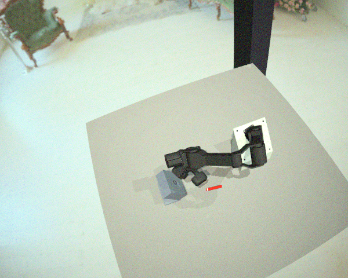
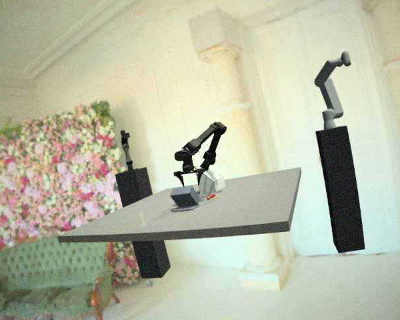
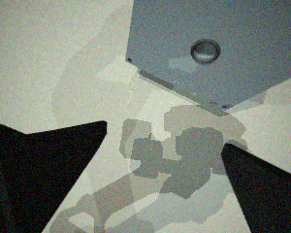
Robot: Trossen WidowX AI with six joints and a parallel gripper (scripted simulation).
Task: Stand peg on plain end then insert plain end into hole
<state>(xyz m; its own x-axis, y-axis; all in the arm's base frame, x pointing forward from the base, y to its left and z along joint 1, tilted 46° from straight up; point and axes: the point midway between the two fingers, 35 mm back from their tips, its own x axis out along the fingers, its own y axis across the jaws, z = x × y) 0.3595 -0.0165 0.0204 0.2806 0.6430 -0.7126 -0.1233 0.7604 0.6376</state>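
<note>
Right now the red peg is 10 cm below my gripper tip, 8 cm to the left of it and 7 cm behind it. Round my gripper tip: grey sloped panel: 9 cm ahead, 4 cm below, 2 cm to the right.
</note>
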